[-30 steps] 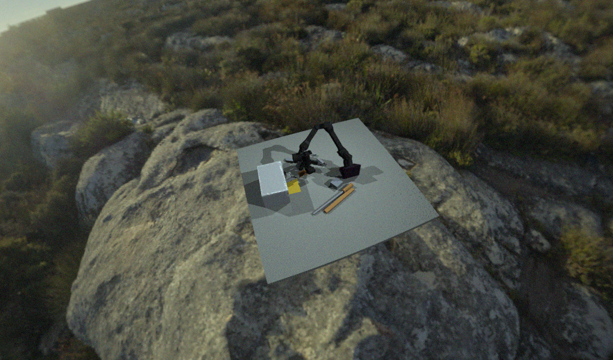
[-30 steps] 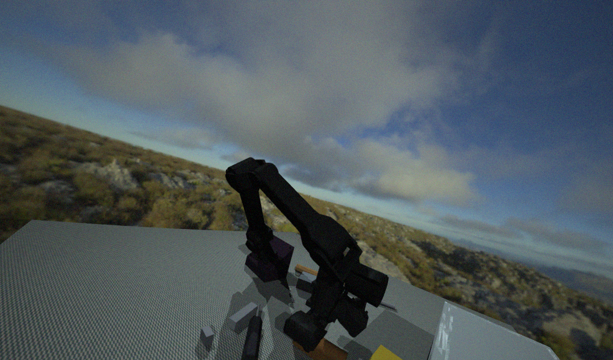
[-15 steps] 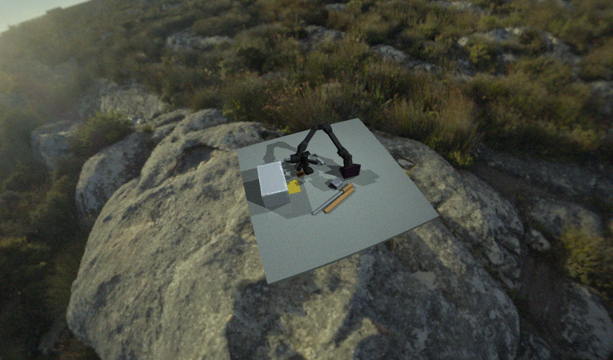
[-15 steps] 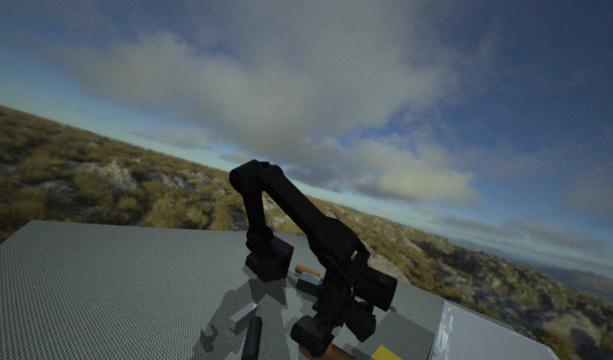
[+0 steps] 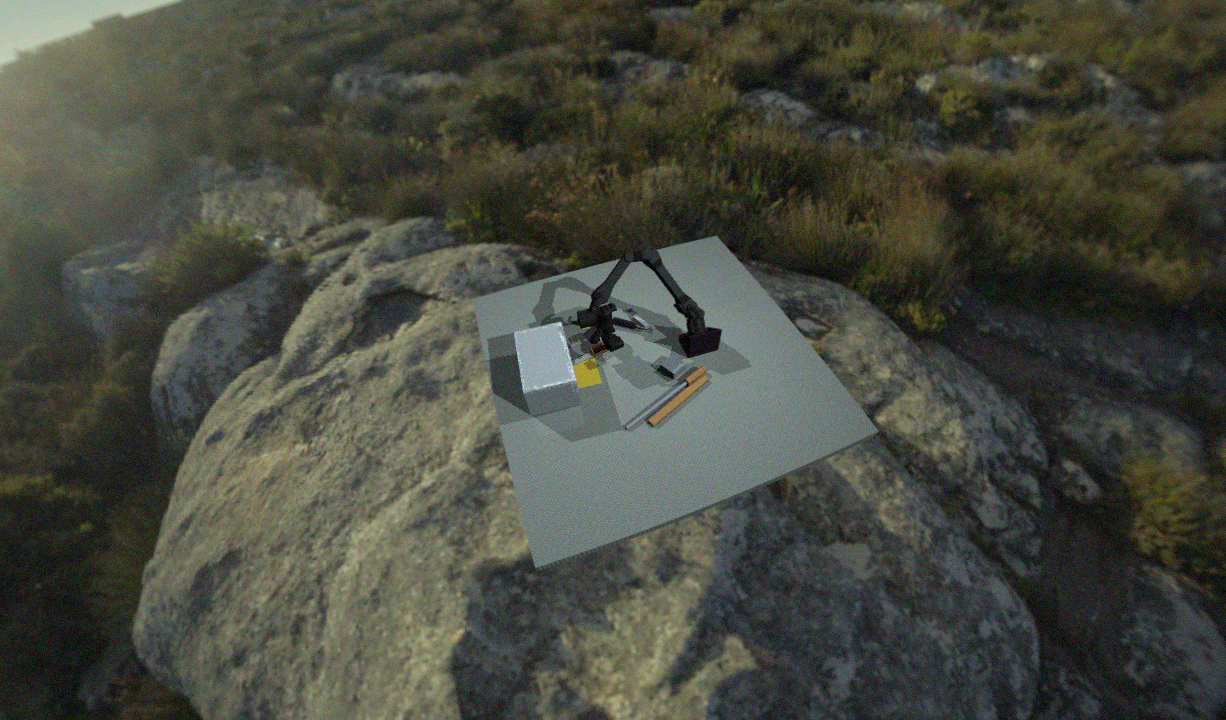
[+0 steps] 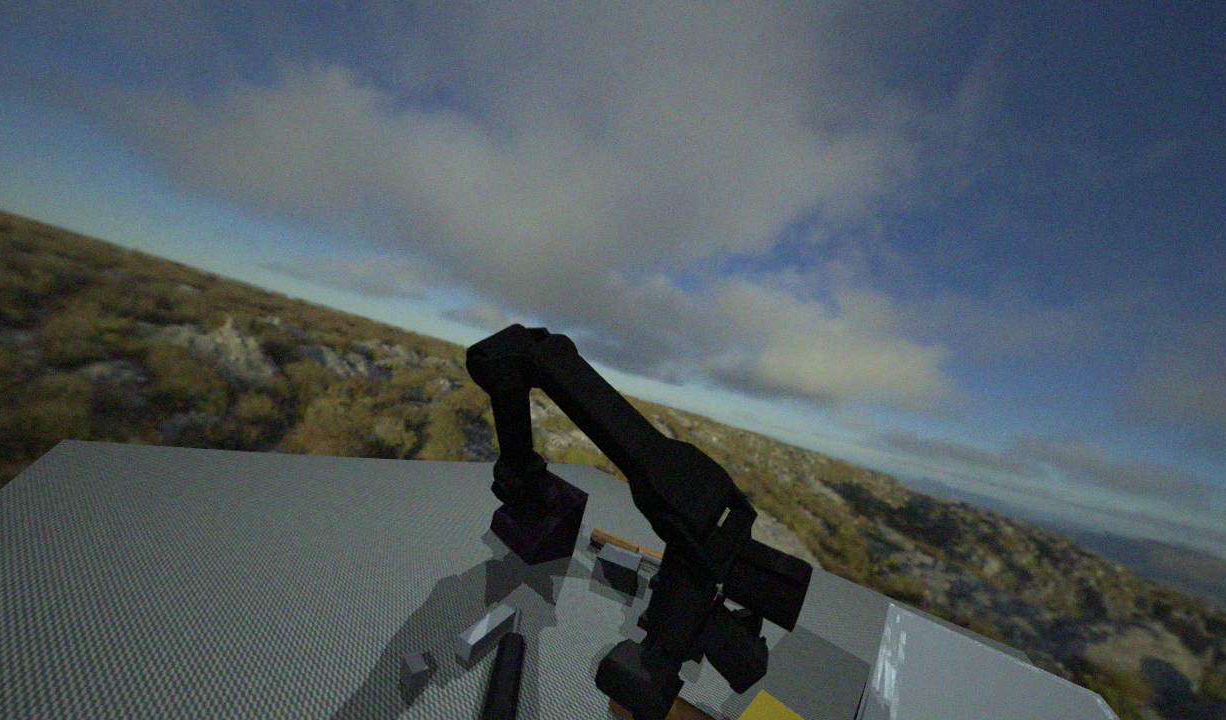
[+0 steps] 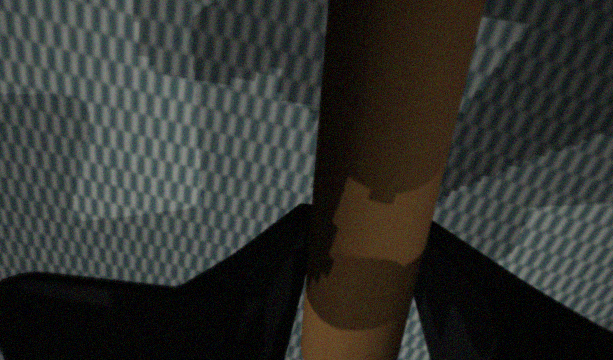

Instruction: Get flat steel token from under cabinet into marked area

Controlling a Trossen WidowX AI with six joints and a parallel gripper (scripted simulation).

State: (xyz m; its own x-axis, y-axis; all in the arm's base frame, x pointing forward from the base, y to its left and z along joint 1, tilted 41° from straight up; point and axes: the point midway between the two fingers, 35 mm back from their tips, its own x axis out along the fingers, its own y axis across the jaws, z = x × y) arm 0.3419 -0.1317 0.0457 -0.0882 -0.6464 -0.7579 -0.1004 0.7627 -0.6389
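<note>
The grey bar is 180 mm behind my gripper tip and 70 mm to the right of it. From my gripper tip the other things lie so: grey block (190 mm behind, 210 mm to the left, 10 mm above); then small grey cube (170 mm behind, 160 mm to the right); then wooden stick (140 mm behind, 360 mm to the left).
</note>
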